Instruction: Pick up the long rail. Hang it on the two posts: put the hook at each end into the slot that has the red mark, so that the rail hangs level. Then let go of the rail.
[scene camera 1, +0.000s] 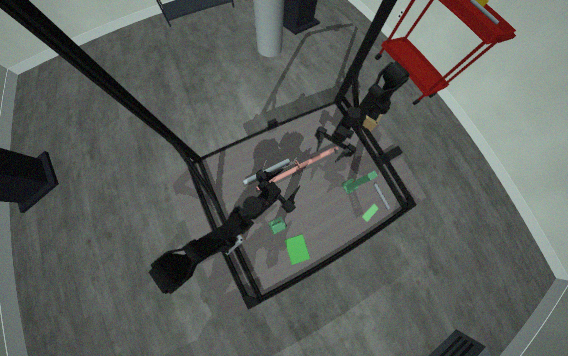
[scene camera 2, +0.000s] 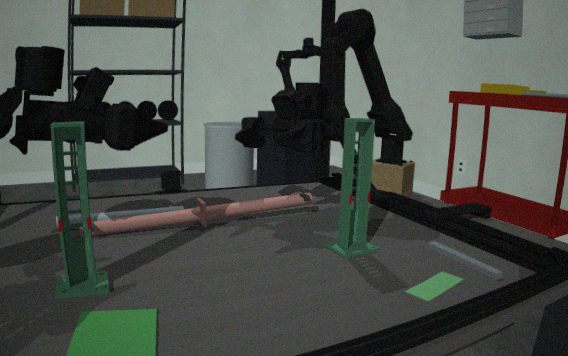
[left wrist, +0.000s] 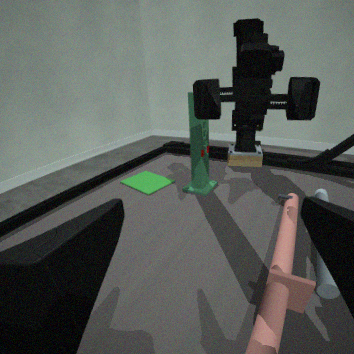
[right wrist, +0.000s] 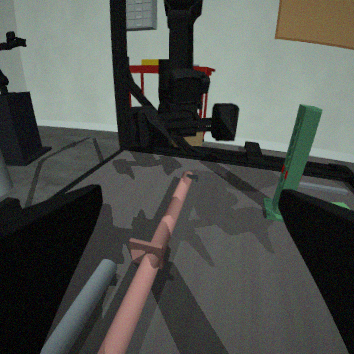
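Where they show: left gripper, fingertip midpoint: (scene camera 1: 326, 156) (scene camera 2: 254, 138) (left wrist: 213, 206) (right wrist: 202, 139); right gripper, fingertip midpoint: (scene camera 1: 291, 177) (scene camera 2: 155, 126) (left wrist: 256, 108) (right wrist: 192, 195); left arm's base at its link origin: (scene camera 1: 372, 114) (scene camera 2: 391, 161); right arm's base at its link origin: (scene camera 1: 228, 239) (left wrist: 244, 148).
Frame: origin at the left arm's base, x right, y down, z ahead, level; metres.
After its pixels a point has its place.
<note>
The long pink rail (scene camera 1: 312, 161) {x 0.144, y 0.050, z 0.424 m} (scene camera 2: 150, 218) {x 0.226, y 0.061, z 0.578 m} (left wrist: 285, 245) {x 0.215, y 0.054, z 0.538 m} (right wrist: 162, 235) {x 0.168, y 0.051, z 0.461 m} lies on the table, with a square plate at its middle and a small dark hook at the visible end. One green post (scene camera 1: 277, 225) {x 0.125, y -0.129, z 0.774 m} (scene camera 2: 75, 255) {x 0.128, y 0.046, z 0.779 m} (left wrist: 198, 165) {x 0.114, y 0.024, z 0.759 m} stands upright at the left of scene camera 2. The other green post (scene camera 1: 359, 182) {x -0.082, y -0.049, z 0.431 m} (scene camera 2: 347, 215) {x -0.089, y 0.024, z 0.435 m} (right wrist: 300, 145) {x -0.076, y -0.065, z 0.427 m} stands at its right. Both have red slot marks. My left gripper (scene camera 1: 329, 154) {x 0.106, y -0.081, z 0.429 m} (left wrist: 213, 206) {x 0.106, y -0.081, z 0.429 m} (right wrist: 202, 139) {x 0.106, y -0.081, z 0.429 m} is open and empty above the rail's far right end. My right gripper (scene camera 1: 281, 175) {x 0.178, y -0.109, z 0.596 m} (left wrist: 256, 108) {x 0.178, y -0.109, z 0.596 m} (right wrist: 192, 195) {x 0.178, y -0.109, z 0.596 m} is open and empty above its other end.
A grey rod (scene camera 1: 281, 164) {x 0.266, y 0.064, z 0.521 m} (left wrist: 325, 275) {x 0.248, y 0.063, z 0.493 m} (right wrist: 80, 310) {x 0.277, y 0.064, z 0.547 m} lies close beside the rail. Green pads (scene camera 1: 298, 249) {x -0.026, y 0.084, z 0.818 m} (scene camera 1: 370, 213) {x -0.255, y 0.087, z 0.475 m} and a thin grey bar (scene camera 1: 381, 195) {x -0.264, y 0.077, z 0.360 m} (scene camera 2: 465, 260) {x -0.276, y 0.079, z 0.373 m} lie near the posts. A black frame (scene camera 1: 332, 251) {x -0.189, y 0.080, z 0.745 m} borders the table. A red cart (scene camera 1: 420, 65) stands outside it.
</note>
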